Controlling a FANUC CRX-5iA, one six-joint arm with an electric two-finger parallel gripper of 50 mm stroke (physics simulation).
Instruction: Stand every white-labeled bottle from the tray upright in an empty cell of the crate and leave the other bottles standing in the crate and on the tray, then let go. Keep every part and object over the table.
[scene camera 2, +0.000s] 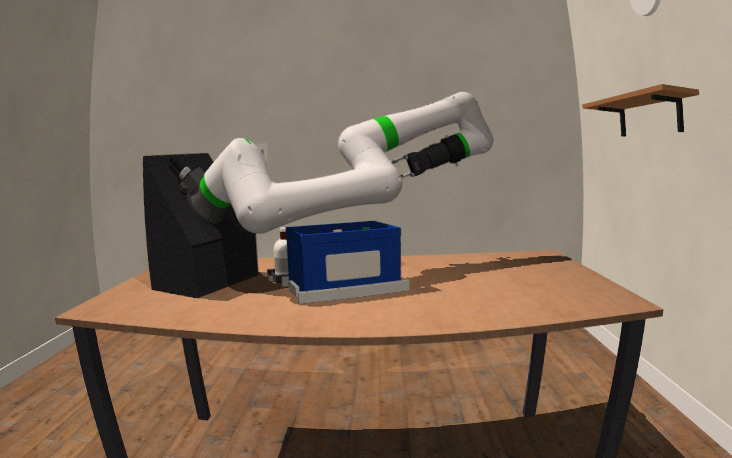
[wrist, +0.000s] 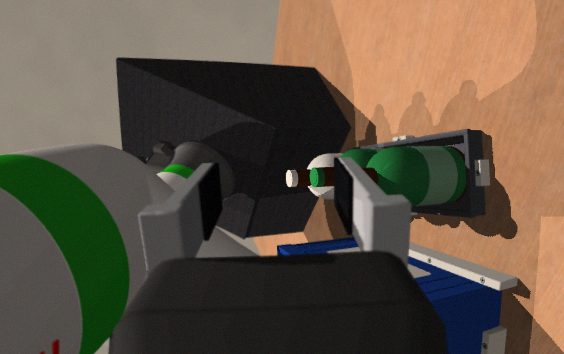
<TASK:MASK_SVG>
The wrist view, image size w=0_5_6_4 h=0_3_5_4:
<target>my gripper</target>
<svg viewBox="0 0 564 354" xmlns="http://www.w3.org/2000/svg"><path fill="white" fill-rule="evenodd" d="M445 323L408 270L412 203L402 194L386 195L351 157L334 158L334 205L347 235L353 234L361 251L296 255L195 258L203 240L209 241L223 210L219 163L202 163L164 204L147 205L138 214L148 277L115 326L109 341L109 354L448 354Z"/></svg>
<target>white bottle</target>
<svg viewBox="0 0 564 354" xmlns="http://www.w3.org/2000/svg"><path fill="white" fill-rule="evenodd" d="M343 153L323 154L313 159L307 169L288 170L286 173L288 187L308 186L317 197L327 200L334 199L334 186L313 187L310 182L310 171L316 167L333 167L334 158L339 158Z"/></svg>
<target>green bottle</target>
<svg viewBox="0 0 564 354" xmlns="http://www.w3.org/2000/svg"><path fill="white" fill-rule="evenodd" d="M334 166L312 168L310 171L311 185L313 187L334 186ZM385 148L352 149L343 153L338 159L340 157L351 157L361 168L366 168L370 159L377 152Z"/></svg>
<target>green bottle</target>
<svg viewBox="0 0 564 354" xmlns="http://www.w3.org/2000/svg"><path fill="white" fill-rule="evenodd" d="M362 168L386 195L402 194L412 203L412 207L454 203L466 194L465 155L459 149L452 146L388 147L377 152L370 159L367 167Z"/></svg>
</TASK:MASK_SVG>
